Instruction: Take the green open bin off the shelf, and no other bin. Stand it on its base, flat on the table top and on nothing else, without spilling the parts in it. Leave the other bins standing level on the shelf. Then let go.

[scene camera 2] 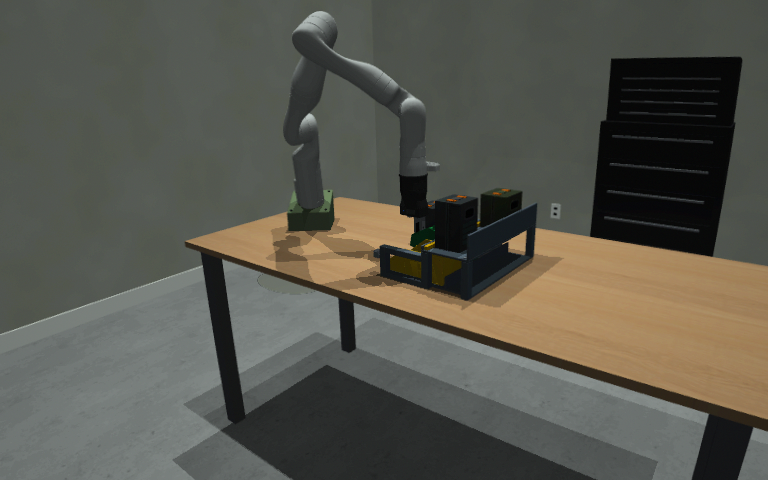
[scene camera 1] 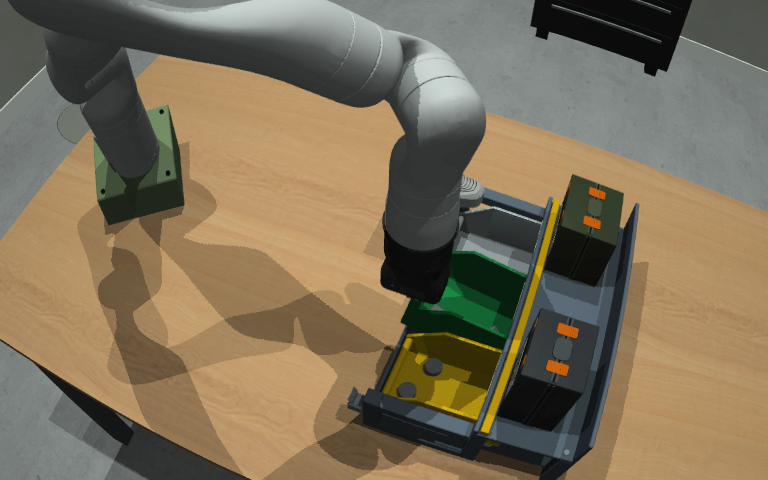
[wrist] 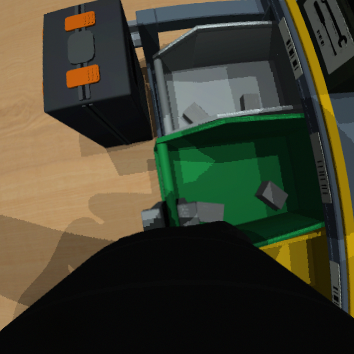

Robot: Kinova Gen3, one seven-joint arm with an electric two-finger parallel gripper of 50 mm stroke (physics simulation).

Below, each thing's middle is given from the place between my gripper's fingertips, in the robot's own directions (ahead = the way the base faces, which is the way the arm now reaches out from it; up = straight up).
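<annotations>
Yellow rail (scene camera 1: pixel 507 368): 14 cm ahead of my hand, 3 cm above it. Yellow bin (scene camera 1: pixel 459 391): 7 cm ahead of my hand, 11 cm to the right of it, 3 cm below it. Grey bin (scene camera 1: pixel 509 238): 10 cm ahead of my hand, 11 cm to the left of it, 3 cm below it. Green open bin (scene camera 1: pixel 481 293): 8 cm ahead of my hand.
</annotations>
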